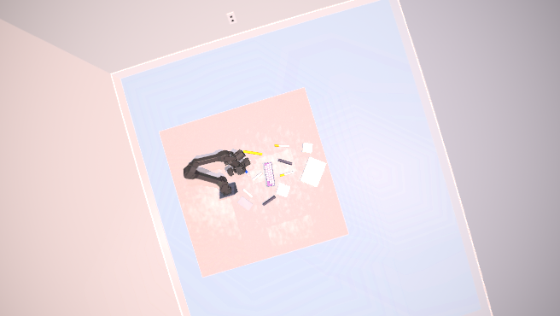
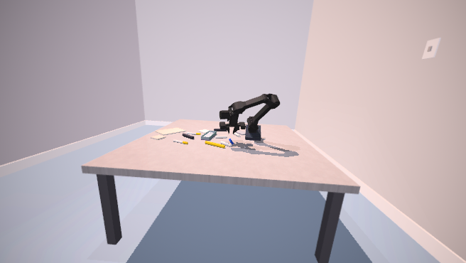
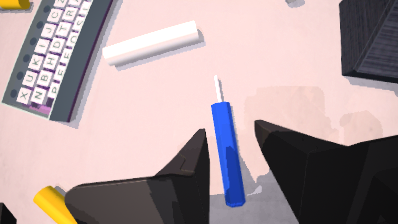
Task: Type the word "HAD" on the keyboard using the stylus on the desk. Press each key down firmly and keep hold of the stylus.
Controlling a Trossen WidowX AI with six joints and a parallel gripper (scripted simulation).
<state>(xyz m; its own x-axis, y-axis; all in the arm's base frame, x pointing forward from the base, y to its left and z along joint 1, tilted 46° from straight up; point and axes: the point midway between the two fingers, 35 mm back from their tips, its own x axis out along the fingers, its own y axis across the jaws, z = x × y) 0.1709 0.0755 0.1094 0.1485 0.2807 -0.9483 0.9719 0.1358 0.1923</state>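
My gripper tip is now 10 mm to the left of the blue stylus and 50 mm above it.
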